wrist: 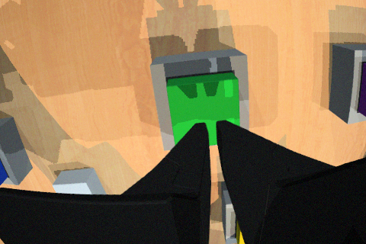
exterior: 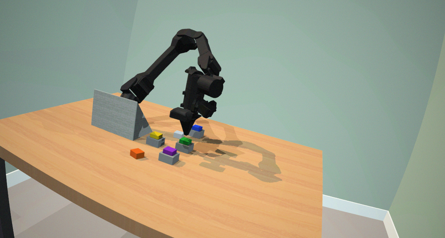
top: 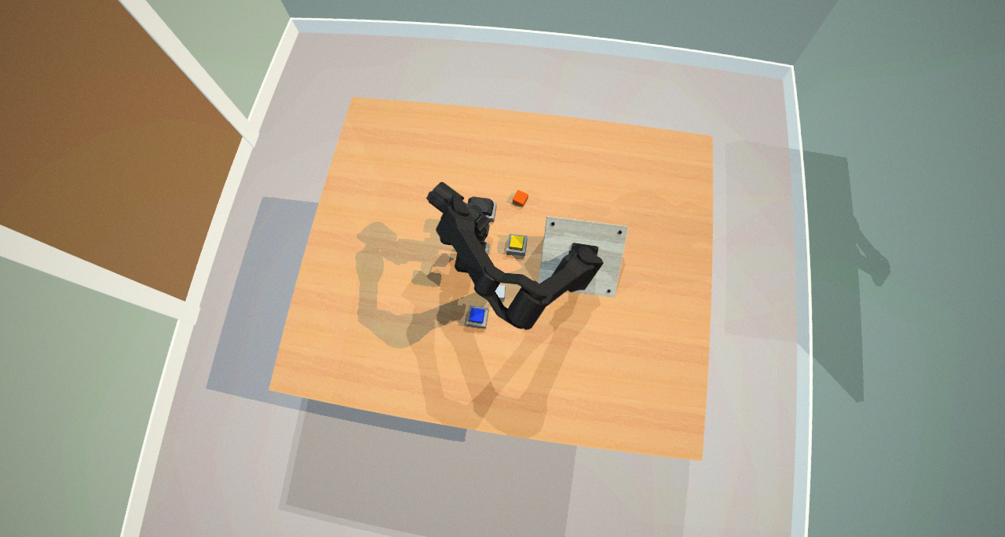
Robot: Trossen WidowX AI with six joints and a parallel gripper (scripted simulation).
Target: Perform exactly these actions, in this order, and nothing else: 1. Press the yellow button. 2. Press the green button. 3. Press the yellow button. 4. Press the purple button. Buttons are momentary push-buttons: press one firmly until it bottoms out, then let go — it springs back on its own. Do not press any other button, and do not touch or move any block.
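Right now my gripper tip is 17 cm to the left of the orange block, 8 cm past it and 4 cm above it.
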